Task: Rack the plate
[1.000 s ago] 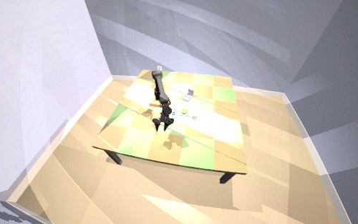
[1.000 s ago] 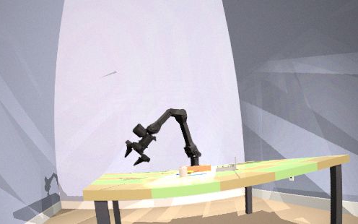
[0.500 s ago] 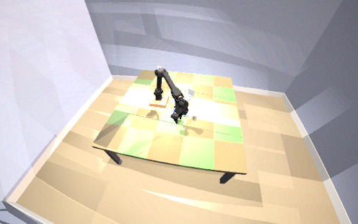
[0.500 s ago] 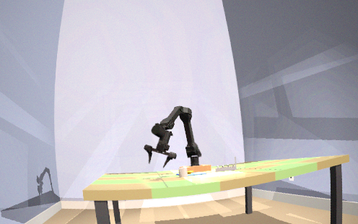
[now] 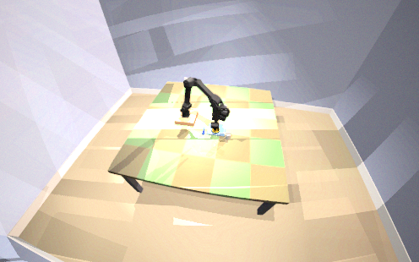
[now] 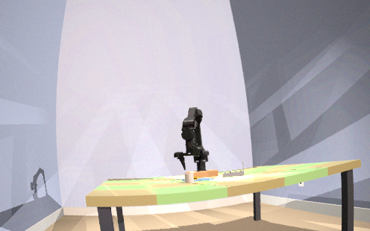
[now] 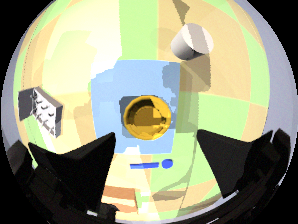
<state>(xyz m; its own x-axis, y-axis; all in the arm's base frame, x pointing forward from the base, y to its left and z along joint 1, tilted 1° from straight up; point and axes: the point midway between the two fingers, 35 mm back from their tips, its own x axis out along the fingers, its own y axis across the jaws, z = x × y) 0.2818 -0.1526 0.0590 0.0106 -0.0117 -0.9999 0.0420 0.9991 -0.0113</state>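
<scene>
The yellow plate lies 10 mm to the left of my gripper tip and 50 mm below it. From my gripper tip the other things lie so: cup 100 mm ahead, 60 mm to the right, 40 mm below; light blue mat 10 mm ahead, 30 mm to the left, 60 mm below; grey dish rack 30 mm ahead, 240 mm to the left, 40 mm below.
</scene>
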